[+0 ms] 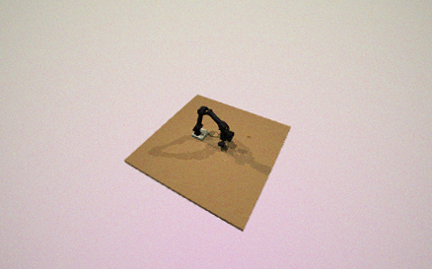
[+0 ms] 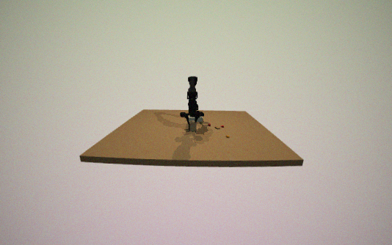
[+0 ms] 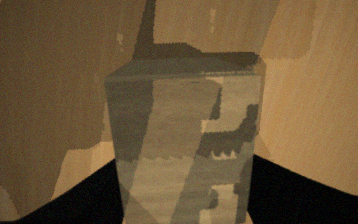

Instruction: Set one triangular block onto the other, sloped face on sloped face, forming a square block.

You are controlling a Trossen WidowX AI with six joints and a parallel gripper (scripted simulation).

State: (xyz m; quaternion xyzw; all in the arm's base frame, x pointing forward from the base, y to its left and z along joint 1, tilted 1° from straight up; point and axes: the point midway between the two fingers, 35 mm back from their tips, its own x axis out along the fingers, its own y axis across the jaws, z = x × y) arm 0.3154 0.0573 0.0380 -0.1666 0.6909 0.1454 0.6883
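My gripper tip is 1 cm below the wooden triangular block. The rest, counted from my gripper tip: small red cube (14 cm behind, 13 cm to the left, 4 cm below); then orange piece (11 cm ahead, 30 cm to the left, 4 cm below).
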